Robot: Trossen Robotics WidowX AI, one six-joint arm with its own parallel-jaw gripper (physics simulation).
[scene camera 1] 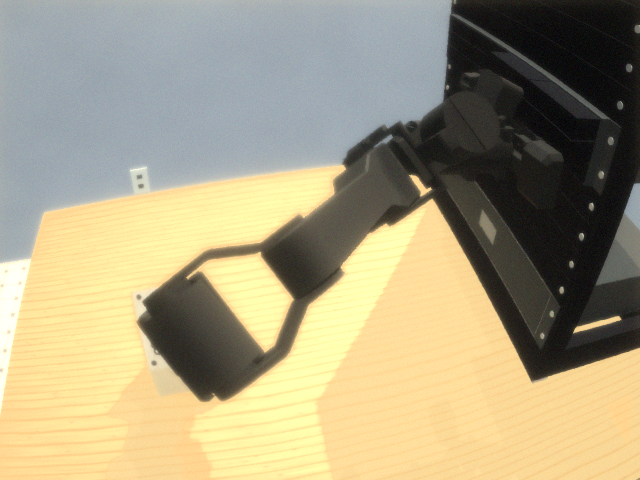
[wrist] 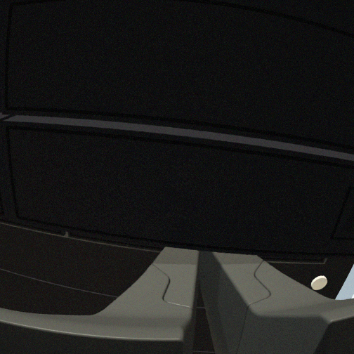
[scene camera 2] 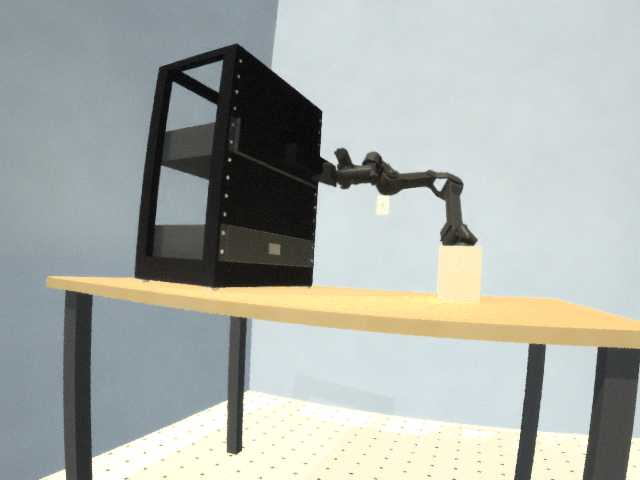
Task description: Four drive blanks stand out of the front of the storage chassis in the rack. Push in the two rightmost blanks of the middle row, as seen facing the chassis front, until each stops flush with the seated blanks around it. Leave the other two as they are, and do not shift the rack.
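Where they show: gripper, fingertip midpoint: [scene camera 1: 557,148] [scene camera 2: 312,178]; arm's base at its link origin: [scene camera 2: 461,264].
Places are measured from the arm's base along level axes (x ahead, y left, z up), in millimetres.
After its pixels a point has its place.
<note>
The storage chassis [scene camera 1: 603,149] @(x 498, y -102, z 291 mm) [scene camera 2: 189,147] @(x 663, y 338, z 269 mm) sits in the black rack [scene camera 1: 596,235] @(x 503, y -131, z 189 mm) [scene camera 2: 214,206] @(x 528, y 373, z 101 mm). Its front is very dark. In the wrist view, an outlined dark blank [wrist: 175,185] fills the middle, below a thin grey strip [wrist: 175,131], with another outlined blank [wrist: 175,60] above it. How far each blank stands out cannot be told. My gripper [wrist: 195,232] is shut and empty, its fingertips at the lower edge of the middle blank; whether they touch it is unclear. In both scene views, the gripper is close against the chassis front, and its fingertips are hidden or lost against the black.
A lower unit with a pale label [scene camera 1: 487,226] @(x 504, y 122, z 18 mm) [scene camera 2: 274,249] @(x 504, y 123, z 17 mm) sits at the rack's bottom. Pale round screws run down the rack posts; one screw [wrist: 319,282] shows right of the fingers. The arm stands on a pale block [scene camera 2: 459,273] @(x 1, y 44, z -25 mm) on the wooden table [scene camera 1: 392,413] @(x 276, y -118, z -98 mm) [scene camera 2: 361,310] @(x 123, y 467, z -97 mm).
</note>
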